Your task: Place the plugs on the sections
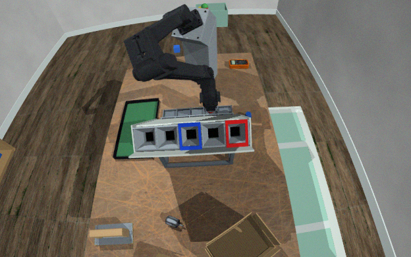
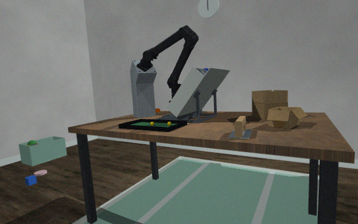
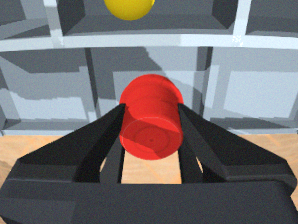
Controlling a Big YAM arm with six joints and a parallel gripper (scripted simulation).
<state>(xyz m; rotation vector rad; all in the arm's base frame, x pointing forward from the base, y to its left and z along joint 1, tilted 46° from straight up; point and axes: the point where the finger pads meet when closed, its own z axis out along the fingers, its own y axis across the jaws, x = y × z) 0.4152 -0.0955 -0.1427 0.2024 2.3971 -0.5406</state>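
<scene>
My gripper is now 40 cm to the left of the green marble tray, 7 cm past it and 3 cm above it. Round my hand: blue plug (17 cm to the left, 11 cm ahead, 2 cm below); cover (17 cm above, 16 cm ahead, 13 cm to the right); red plug (1 cm below).
</scene>
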